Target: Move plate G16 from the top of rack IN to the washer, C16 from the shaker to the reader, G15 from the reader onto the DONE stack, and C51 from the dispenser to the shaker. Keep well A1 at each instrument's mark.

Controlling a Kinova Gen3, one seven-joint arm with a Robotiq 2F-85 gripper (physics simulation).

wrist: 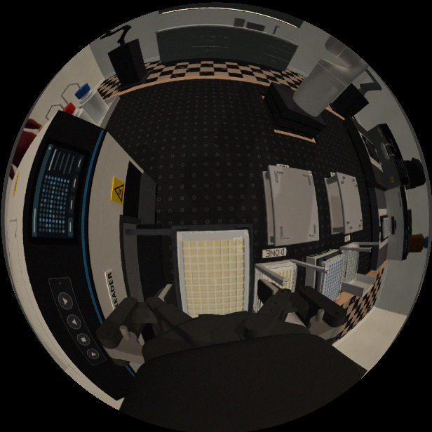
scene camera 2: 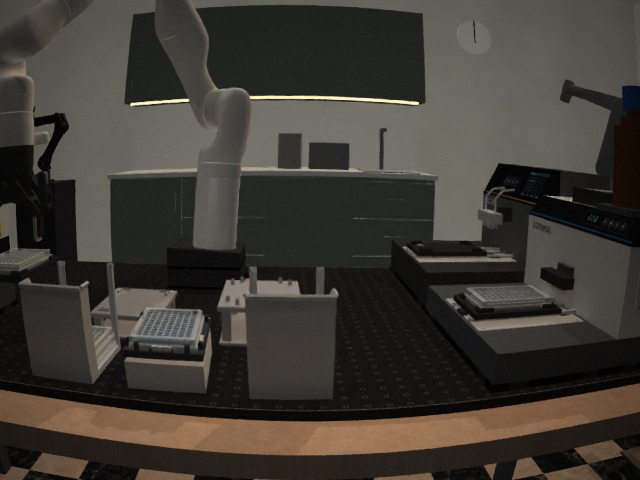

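Where they show: gripper, fingertip midpoint: (scene camera 2: 15,240); arm's base at its link origin: (scene camera 2: 213,246).
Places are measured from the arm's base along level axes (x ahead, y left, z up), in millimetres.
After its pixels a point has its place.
Observation:
My gripper (scene camera 2: 37,229) (wrist: 216,291) is open and empty, a little above plate G15 (scene camera 2: 21,257) @[z 52, x 430, y -243 mm] (wrist: 215,270), a yellow-welled plate on the reader's dark carrier (wrist: 250,231). A small mark shows at that plate's upper right corner in the wrist view. The DONE rack (scene camera 2: 56,333) @[z -14, x 561, y -112 mm] holds a yellowish plate (scene camera 2: 101,334) @[z -45, x 463, y -87 mm] (wrist: 282,275). Blue-welled C16 (scene camera 2: 168,325) @[z -24, x 455, y 17 mm] (wrist: 331,276) sits on the shaker (scene camera 2: 168,373) @[z -51, x 555, y 40 mm]. Plate G16 (wrist: 351,261) is in rack IN; the rack's panel (scene camera 2: 292,346) @[z -11, x 543, y 184 mm] hides it in the scene view. C51 (scene camera 2: 509,295) @[z 0, x 371, y 497 mm] sits on the dispenser. The washer's carrier (scene camera 2: 444,248) @[z 6, x 5, y 472 mm] is bare.
The reader's white housing (wrist: 102,240) rises close to the left of my gripper in the wrist view. Upright guide posts stand at both racks. Two low grey stands (scene camera 2: 139,301) @[z -40, x 300, y -77 mm] (wrist: 295,205) are behind the racks. The dispenser's body (scene camera 2: 573,273) @[z 33, x 373, y 614 mm] stands at the right. A black pedestal (scene camera 2: 205,263) @[z -23, x 63, y -6 mm] supports the arm.

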